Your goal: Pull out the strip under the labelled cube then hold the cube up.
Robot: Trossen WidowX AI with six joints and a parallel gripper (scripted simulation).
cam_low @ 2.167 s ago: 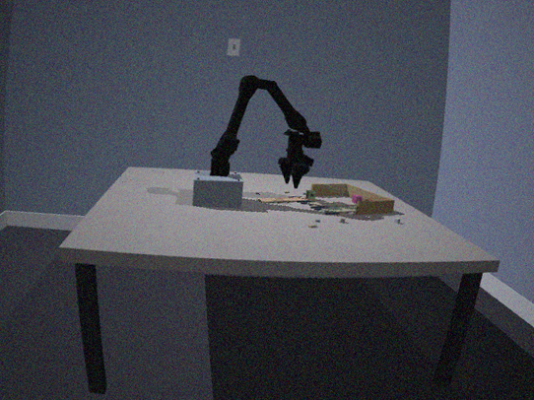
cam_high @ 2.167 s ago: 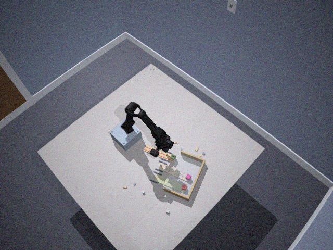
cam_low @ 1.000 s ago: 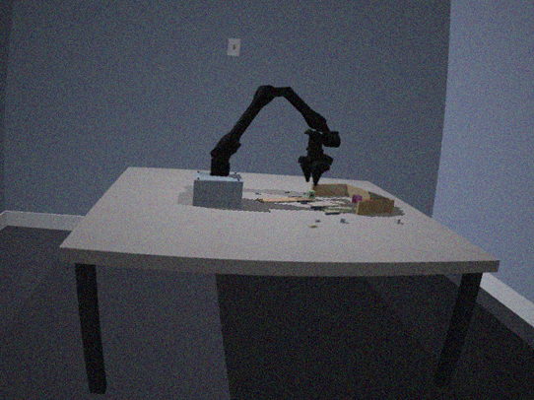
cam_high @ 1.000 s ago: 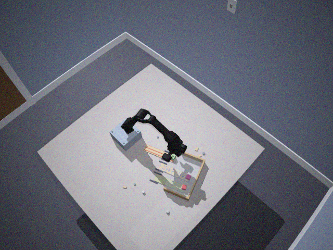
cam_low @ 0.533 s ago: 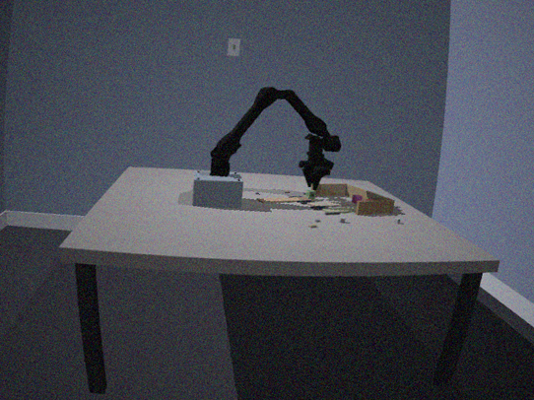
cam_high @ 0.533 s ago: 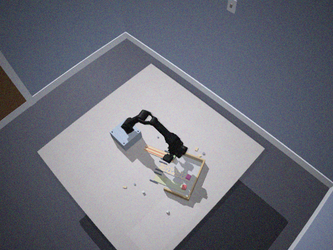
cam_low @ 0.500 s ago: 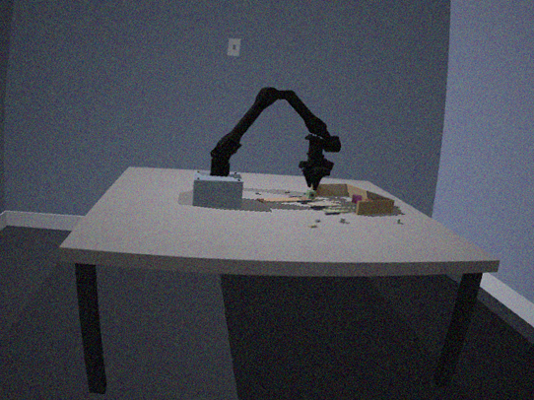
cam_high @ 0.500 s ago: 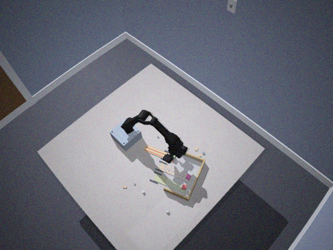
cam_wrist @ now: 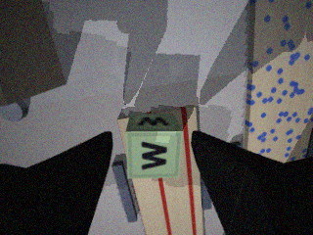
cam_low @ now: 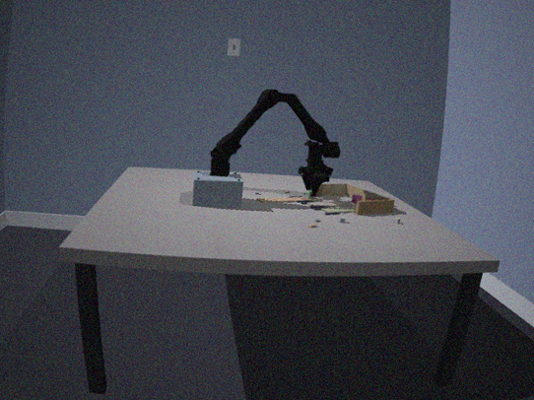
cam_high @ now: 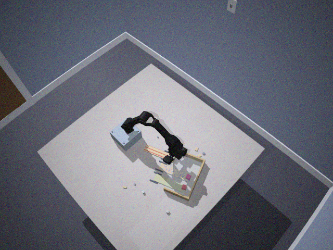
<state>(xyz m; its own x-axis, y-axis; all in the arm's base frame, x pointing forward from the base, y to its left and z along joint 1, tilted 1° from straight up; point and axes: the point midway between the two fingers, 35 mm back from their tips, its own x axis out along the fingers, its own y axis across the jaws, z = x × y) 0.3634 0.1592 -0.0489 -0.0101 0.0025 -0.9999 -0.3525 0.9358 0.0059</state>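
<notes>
My gripper tip is 100 mm past the striped strip, 60 mm to the left of it and 20 mm above it.
</notes>
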